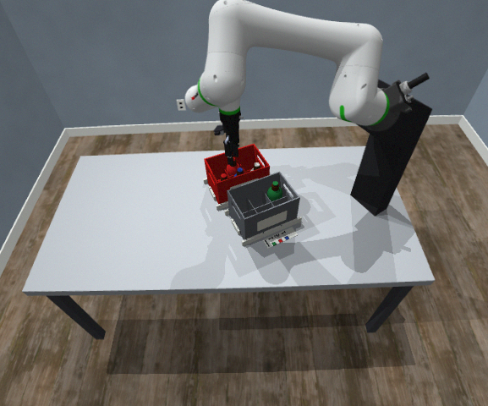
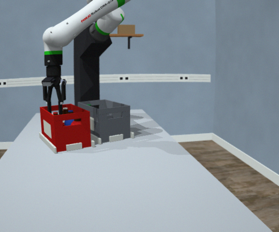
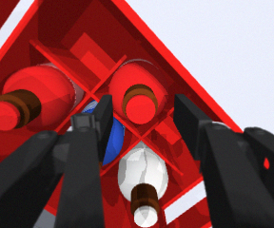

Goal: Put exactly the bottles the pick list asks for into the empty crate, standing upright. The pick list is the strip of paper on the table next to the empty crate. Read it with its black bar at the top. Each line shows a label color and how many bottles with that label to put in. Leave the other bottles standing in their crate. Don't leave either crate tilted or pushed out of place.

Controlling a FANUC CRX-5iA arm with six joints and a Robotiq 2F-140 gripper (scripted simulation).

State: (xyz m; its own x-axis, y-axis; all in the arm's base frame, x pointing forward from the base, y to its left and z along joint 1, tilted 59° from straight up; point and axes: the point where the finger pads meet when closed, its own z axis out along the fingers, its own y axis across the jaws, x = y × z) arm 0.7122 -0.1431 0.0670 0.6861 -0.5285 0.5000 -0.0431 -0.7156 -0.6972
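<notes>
Right now the red bottle is 100 mm below my hand. From my hand the other things lie so: white-capped bottle: 130 mm behind, 100 mm below, 10 mm to the left; then red crate: 100 mm below, 30 mm to the left, 30 mm behind; then blue-label bottle: 100 mm below, 60 mm to the left, 60 mm behind.
</notes>
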